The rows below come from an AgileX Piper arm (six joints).
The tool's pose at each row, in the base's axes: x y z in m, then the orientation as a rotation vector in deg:
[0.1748 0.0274 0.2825 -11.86 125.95 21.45]
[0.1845 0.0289 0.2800 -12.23 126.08 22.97]
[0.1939 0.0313 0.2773 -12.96 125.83 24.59]
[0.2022 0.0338 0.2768 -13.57 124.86 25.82]
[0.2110 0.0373 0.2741 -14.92 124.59 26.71]
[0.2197 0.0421 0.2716 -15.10 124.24 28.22]
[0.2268 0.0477 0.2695 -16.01 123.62 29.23]
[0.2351 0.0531 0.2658 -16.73 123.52 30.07]
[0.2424 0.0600 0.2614 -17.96 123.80 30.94]
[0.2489 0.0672 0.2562 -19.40 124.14 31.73]
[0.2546 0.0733 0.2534 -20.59 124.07 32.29]
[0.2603 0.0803 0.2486 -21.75 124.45 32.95]
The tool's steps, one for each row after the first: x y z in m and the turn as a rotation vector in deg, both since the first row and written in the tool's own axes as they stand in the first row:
[-0.0039 -0.0018 0.0092 -1.22 0.26 0.32]
[-0.0075 -0.0026 0.0185 -2.66 0.23 0.37]
[-0.0122 -0.0027 0.0259 -3.83 -0.53 0.23]
[-0.0154 -0.0024 0.0352 -4.97 -0.47 -0.42]
[-0.0188 -0.0008 0.0447 -6.15 -0.67 -0.04]
[-0.0215 0.0021 0.0531 -7.26 -1.01 -0.41]
[-0.0237 0.0042 0.0632 -8.12 -0.90 -0.61]
[-0.0247 0.0078 0.0735 -9.16 -0.30 -1.09]
[-0.0246 0.0118 0.0838 -10.20 0.41 -1.73]
[-0.0260 0.0154 0.0917 -11.03 0.66 -2.35]
[-0.0257 0.0194 0.1011 -11.87 1.35 -2.83]

